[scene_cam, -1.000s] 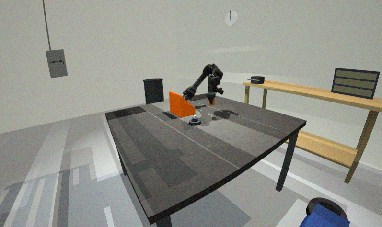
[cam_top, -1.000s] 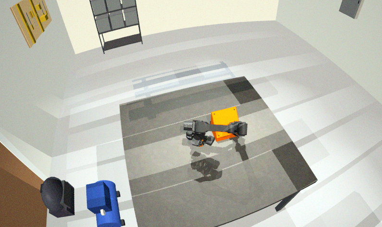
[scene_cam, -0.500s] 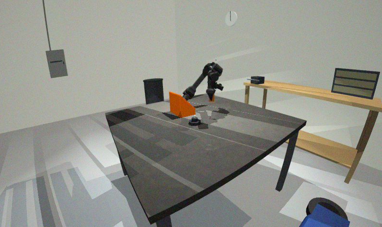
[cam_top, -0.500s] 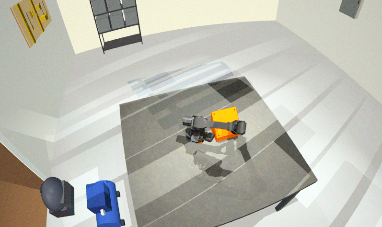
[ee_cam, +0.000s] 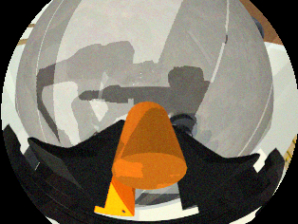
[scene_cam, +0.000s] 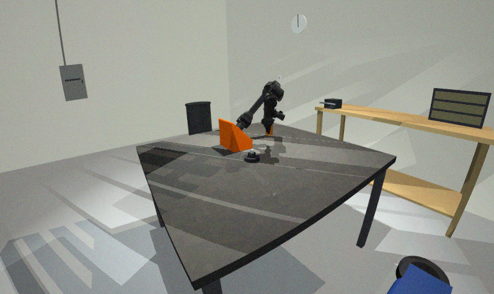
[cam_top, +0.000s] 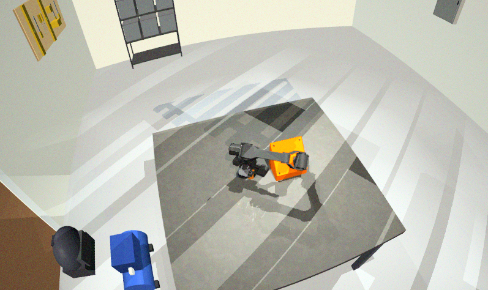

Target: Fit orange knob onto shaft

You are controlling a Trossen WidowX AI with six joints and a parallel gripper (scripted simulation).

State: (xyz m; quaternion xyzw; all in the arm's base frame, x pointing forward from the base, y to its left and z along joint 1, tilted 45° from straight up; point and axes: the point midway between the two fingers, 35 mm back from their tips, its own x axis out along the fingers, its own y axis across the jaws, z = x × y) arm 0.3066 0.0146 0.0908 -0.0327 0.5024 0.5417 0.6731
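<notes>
The round pedestal lies 20 mm ahead of my gripper tip, 120 mm to the right of it and 100 mm below it. From my gripper tip the other things lie so: orange knob 30 mm above.
</notes>
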